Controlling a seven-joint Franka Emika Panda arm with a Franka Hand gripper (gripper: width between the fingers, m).
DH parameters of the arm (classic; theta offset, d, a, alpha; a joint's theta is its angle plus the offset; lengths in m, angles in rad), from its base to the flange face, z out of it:
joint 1: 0 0.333 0 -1.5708
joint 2: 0 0 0 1.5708
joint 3: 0 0.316 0.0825 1.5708
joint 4: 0 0 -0.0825 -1.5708
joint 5: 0 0.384 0 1.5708
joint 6: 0 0 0.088 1.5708
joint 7: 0 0.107 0 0
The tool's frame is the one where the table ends.
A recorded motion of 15 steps. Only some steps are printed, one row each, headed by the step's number.
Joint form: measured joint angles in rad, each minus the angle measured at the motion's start. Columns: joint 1, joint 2, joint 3, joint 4, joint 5, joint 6, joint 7.
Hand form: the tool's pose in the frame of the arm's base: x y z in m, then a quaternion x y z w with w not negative. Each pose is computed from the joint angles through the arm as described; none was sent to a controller.
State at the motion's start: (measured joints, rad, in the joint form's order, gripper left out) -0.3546 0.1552 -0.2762 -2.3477 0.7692 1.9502 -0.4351
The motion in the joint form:
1: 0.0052 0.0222 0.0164 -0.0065 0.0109 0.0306 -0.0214
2: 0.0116 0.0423 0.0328 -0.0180 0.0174 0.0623 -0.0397
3: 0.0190 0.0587 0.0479 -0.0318 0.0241 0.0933 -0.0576
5: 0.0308 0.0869 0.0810 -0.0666 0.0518 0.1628 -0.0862
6: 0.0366 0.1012 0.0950 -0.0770 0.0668 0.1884 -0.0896
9: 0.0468 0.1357 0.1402 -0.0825 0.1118 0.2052 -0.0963
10: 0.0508 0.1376 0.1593 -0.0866 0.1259 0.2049 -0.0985
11: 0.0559 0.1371 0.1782 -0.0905 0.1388 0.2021 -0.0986
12: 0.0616 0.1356 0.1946 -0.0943 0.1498 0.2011 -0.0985
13: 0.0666 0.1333 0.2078 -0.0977 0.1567 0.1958 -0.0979
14: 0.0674 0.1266 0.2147 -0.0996 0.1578 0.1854 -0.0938
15: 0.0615 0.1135 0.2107 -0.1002 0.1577 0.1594 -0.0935
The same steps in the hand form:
1: 0.4003 -0.2283 0.2360 -0.87650 0.31142 0.07077 0.36021
2: 0.4012 -0.2200 0.2232 -0.88114 0.30442 0.07419 0.35415
3: 0.4011 -0.2112 0.2116 -0.88560 0.29725 0.07724 0.34840
5: 0.3980 -0.1932 0.1891 -0.89113 0.29161 0.08061 0.33817
6: 0.3974 -0.1855 0.1801 -0.89165 0.29303 0.08357 0.33481
9: 0.4023 -0.1611 0.1637 -0.88854 0.28858 0.09595 0.34354
10: 0.4045 -0.1502 0.1619 -0.88791 0.28302 0.09954 0.34871
11: 0.4070 -0.1387 0.1611 -0.88721 0.27690 0.10355 0.35422
12: 0.4091 -0.1284 0.1609 -0.88697 0.27113 0.10666 0.35833
13: 0.4104 -0.1193 0.1611 -0.88652 0.26515 0.11082 0.36261
14: 0.4112 -0.1146 0.1635 -0.88548 0.26177 0.11377 0.36670
15: 0.4106 -0.1160 0.1692 -0.88198 0.26086 0.11448 0.37544

